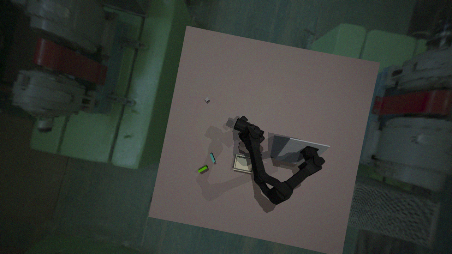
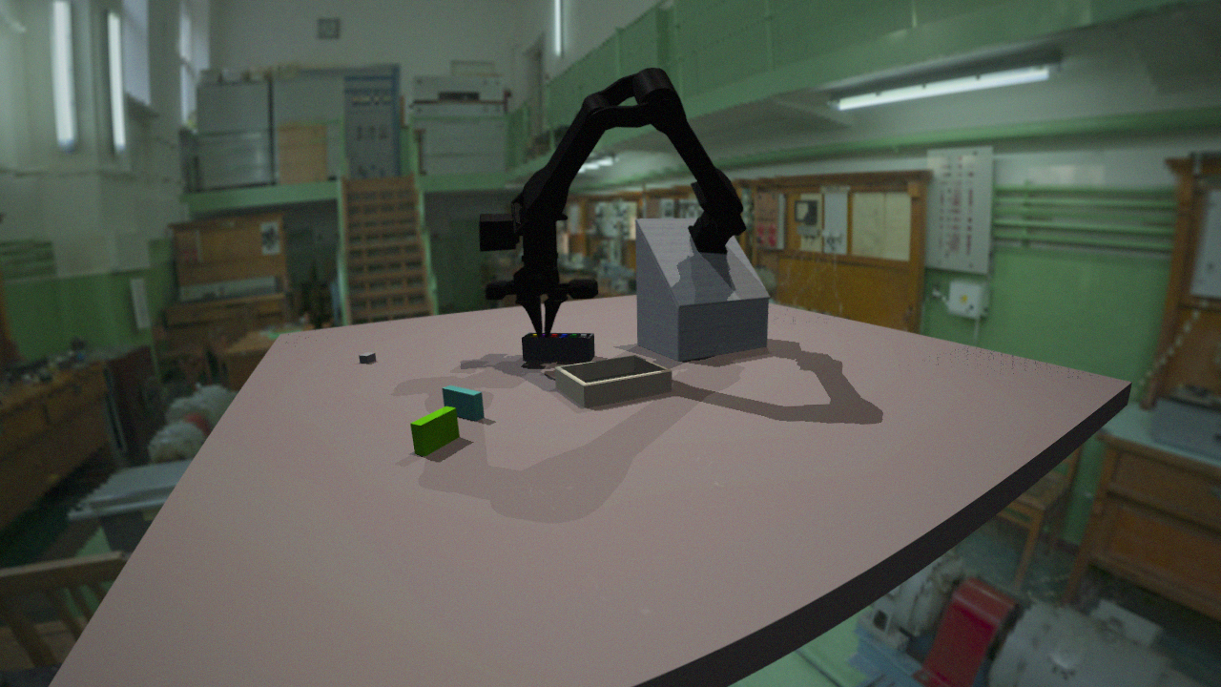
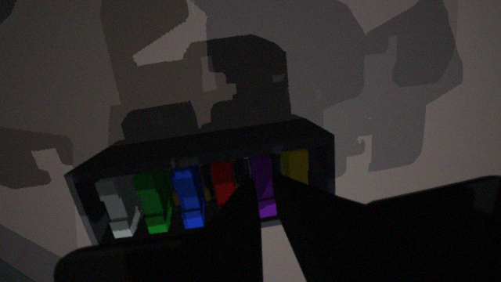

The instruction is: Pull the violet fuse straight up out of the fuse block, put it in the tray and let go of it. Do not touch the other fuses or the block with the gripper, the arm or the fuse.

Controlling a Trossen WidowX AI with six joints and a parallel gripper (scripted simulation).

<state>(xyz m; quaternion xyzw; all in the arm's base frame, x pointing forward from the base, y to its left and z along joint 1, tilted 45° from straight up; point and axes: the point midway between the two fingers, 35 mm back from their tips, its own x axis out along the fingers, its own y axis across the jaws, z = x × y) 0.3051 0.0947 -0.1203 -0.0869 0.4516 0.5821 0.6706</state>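
Right now the beige tray is 4 cm behind my gripper tip, 22 cm to the left of it and 3 cm below it. Also, from my gripper tip: teal block 17 cm ahead, 24 cm to the left, 2 cm below; then green block 21 cm ahead, 33 cm to the left, 2 cm below; then small grey cube 32 cm ahead, 12 cm to the right, 3 cm below.
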